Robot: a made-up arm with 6 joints. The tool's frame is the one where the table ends. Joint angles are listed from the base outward.
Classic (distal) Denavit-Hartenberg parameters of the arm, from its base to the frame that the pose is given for. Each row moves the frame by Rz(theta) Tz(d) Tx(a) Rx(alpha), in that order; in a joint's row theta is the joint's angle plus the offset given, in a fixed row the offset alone. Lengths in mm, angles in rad.
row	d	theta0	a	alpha
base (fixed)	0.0	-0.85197	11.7	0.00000
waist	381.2	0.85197	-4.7	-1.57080
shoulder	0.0	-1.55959	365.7	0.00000
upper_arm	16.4	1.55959	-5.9	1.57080
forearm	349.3	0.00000	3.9	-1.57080
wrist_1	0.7	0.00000	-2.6	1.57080
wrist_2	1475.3	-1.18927	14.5	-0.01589
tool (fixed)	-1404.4	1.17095	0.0	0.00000
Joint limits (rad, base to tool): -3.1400..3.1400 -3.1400..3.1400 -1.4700..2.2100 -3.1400..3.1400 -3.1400..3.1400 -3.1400..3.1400
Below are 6 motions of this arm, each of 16 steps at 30 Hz.
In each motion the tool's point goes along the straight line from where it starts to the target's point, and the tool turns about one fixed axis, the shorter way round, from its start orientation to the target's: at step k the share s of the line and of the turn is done. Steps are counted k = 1, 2, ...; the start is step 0. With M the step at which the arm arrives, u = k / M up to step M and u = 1 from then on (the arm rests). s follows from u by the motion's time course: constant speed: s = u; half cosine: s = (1 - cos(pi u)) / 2; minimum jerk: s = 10 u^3 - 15 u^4 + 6 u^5.
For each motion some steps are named. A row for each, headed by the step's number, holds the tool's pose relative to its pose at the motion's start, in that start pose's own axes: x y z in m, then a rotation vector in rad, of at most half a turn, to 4 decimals.
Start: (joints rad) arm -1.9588 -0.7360 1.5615 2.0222 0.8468 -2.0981
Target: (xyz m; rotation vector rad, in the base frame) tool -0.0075 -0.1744 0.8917 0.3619 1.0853 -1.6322
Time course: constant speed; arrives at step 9
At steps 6, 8, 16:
6: 0.1061 -0.0003 -0.0083 0.0876 0.2505 0.0654
8: 0.1415 -0.0004 -0.0110 0.1168 0.3340 0.0872
16: 0.1591 -0.0005 -0.0124 0.1314 0.3758 0.0981

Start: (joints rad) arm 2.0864 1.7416 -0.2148 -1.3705 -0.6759 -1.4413
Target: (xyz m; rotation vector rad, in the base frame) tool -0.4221 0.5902 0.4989 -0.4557 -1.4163 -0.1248
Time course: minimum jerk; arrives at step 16
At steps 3, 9, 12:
3: 0.0075 -0.0022 0.0010 -0.0007 -0.0042 -0.0004
9: 0.0951 -0.0272 0.0123 -0.0090 -0.0535 -0.0045
12: 0.1385 -0.0396 0.0180 -0.0130 -0.0779 -0.0066

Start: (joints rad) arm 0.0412 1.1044 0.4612 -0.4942 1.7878 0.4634
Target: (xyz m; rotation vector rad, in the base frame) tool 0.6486 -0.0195 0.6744 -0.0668 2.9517 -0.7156
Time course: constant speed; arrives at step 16
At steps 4, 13, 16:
4: 0.0048 -0.0241 -0.0377 -0.0192 -0.0770 -0.1071
13: 0.0156 -0.0785 -0.1225 -0.0623 -0.2504 -0.3481
16: 0.0192 -0.0966 -0.1508 -0.0767 -0.3082 -0.4284

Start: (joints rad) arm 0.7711 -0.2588 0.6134 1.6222 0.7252 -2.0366
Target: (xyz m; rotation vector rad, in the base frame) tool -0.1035 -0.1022 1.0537 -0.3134 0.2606 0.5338
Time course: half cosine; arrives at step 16
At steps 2, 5, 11, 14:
2: -0.0053 -0.0002 -0.0048 0.0202 0.0090 0.0071
5: -0.0309 -0.0014 -0.0280 0.1181 0.0524 0.0416
11: -0.1080 -0.0049 -0.0979 0.4133 0.1835 0.1455
14: -0.1336 -0.0060 -0.1211 0.5111 0.2270 0.1800

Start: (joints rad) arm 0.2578 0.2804 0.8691 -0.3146 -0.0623 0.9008
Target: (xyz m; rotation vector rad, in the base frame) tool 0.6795 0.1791 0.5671 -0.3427 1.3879 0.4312
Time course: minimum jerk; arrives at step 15
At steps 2, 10, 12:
2: 0.0068 -0.0039 0.0007 -0.0020 0.0070 -0.0089
10: 0.2779 -0.1607 0.0295 -0.0821 0.2858 -0.3649
12: 0.3313 -0.1916 0.0352 -0.0979 0.3408 -0.4351

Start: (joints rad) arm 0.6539 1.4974 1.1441 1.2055 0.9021 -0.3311
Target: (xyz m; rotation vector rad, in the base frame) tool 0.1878 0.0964 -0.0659 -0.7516 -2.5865 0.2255
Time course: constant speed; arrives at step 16
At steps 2, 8, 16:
2: 0.0248 -0.0364 -0.0010 0.0857 -0.0268 0.0913
8: 0.0992 -0.1458 -0.0041 0.3429 -0.1071 0.3653
16: 0.1984 -0.2916 -0.0082 0.6857 -0.2141 0.7305

